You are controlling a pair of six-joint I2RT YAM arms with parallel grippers.
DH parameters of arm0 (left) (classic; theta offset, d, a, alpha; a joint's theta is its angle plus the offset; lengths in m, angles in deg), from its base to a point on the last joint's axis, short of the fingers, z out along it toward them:
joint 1: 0 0.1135 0.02 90
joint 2: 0 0 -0.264 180
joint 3: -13.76 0 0.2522 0
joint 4: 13.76 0 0.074 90
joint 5: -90 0 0 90
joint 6: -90 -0.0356 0 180
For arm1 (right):
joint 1: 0 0.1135 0.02 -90
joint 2: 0 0 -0.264 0
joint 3: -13.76 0 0.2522 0
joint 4: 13.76 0 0.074 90
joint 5: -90 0 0 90
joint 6: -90 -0.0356 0 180
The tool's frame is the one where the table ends.
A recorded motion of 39 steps. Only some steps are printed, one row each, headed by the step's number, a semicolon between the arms.
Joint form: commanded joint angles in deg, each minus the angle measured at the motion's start. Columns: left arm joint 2, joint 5, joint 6, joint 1, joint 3, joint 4; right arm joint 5, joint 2, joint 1, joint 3, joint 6, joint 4.
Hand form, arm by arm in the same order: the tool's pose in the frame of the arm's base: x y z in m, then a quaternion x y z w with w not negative. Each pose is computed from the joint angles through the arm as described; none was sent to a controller.
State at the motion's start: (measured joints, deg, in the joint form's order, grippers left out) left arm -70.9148 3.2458 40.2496 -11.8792 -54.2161 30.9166; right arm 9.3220 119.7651 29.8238 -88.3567 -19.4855 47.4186
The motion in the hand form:
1: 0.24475 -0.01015 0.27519 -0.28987 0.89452 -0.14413 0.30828; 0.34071 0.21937 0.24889 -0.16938 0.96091 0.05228 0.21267
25: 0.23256 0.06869 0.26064 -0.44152 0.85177 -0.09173 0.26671; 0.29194 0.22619 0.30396 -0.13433 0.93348 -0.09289 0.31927
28: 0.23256 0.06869 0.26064 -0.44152 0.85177 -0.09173 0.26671; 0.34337 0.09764 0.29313 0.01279 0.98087 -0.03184 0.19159
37: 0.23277 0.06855 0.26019 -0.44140 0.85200 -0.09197 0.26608; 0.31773 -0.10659 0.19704 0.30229 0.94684 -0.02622 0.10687
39: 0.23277 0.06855 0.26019 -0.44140 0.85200 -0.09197 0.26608; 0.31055 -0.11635 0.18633 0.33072 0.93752 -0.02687 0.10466
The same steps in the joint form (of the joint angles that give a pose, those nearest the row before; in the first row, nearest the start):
1: 2.51 -6.58 -1.25 9.99 -0.55 5.77; -13.29 -10.49 3.30 -3.85 7.24 0.50
25: 0.46 -7.95 -1.22 29.03 -0.37 10.75; -37.29 -19.26 10.54 -3.82 2.64 6.12
28: 0.46 -7.95 -1.22 29.03 -0.37 10.75; -19.30 -19.26 -12.96 -3.50 2.91 13.77
37: 0.39 -7.98 -1.20 28.98 -0.33 10.71; -12.20 -19.04 -48.06 17.22 2.62 0.68
39: 0.39 -7.98 -1.20 28.98 -0.33 10.71; -12.22 -18.99 -50.05 19.69 1.16 -1.59

